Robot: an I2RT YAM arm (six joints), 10 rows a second.
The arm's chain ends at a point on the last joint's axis. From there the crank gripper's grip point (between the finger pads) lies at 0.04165 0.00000 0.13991 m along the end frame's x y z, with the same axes.
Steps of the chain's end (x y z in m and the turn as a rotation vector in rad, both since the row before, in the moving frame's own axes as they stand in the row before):
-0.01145 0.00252 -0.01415 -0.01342 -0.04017 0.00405
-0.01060 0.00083 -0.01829 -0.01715 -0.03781 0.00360
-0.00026 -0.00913 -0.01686 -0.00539 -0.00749 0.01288
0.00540 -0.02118 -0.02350 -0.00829 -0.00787 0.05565
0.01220 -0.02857 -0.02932 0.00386 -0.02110 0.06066
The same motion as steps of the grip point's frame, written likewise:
-0.01711 0.00457 -0.01260 -0.01342 -0.04017 0.00405
-0.01592 0.00338 -0.01684 -0.01715 -0.03781 0.00360
-0.00132 -0.00785 -0.01656 -0.00539 -0.00749 0.01288
0.00420 -0.01773 -0.02319 -0.00829 -0.00787 0.05565
0.00918 -0.02668 -0.02847 0.00386 -0.02110 0.06066

